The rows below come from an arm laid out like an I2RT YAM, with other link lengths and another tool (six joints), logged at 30 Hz.
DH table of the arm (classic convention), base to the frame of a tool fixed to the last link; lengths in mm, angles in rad. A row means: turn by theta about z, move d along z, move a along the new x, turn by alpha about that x. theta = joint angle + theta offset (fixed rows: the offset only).
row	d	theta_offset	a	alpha
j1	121.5	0	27.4	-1.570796
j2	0	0	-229.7	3.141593
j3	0	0.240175	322.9	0
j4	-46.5	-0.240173	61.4	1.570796
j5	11.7	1.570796	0	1.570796
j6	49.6	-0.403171	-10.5	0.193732
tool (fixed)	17.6	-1.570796	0	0
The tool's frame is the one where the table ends.
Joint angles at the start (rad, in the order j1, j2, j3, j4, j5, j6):
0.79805 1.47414 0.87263 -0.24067 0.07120 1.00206
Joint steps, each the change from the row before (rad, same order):
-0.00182 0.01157 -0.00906 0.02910 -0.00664 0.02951
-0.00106 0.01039 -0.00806 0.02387 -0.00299 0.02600
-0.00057 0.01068 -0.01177 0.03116 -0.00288 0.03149
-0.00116 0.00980 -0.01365 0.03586 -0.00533 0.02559
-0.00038 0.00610 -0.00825 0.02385 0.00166 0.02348
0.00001 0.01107 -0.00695 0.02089 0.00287 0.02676
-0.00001 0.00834 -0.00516 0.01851 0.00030 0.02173
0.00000 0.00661 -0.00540 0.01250 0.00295 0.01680
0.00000 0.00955 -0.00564 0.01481 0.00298 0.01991
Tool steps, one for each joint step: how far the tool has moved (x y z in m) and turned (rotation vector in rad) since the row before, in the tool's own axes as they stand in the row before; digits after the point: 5 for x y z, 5 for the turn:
-0.00278 0.00154 0.00422 0.00302 0.00371 0.03263
-0.00273 0.00168 0.00360 -0.00029 0.00293 0.02758
-0.00347 0.00209 0.00389 0.00096 0.00525 0.03324
-0.00344 0.00228 0.00373 0.00597 0.00654 0.02882
-0.00170 0.00152 0.00228 0.00006 0.00837 0.02474
-0.00278 0.00226 0.00311 -0.00533 0.00405 0.02638
-0.00186 0.00143 0.00231 -0.00103 0.00380 0.02225
-0.00197 0.00191 0.00182 -0.00493 0.00244 0.01618
-0.00251 0.00237 0.00243 -0.00611 0.00190 0.01907

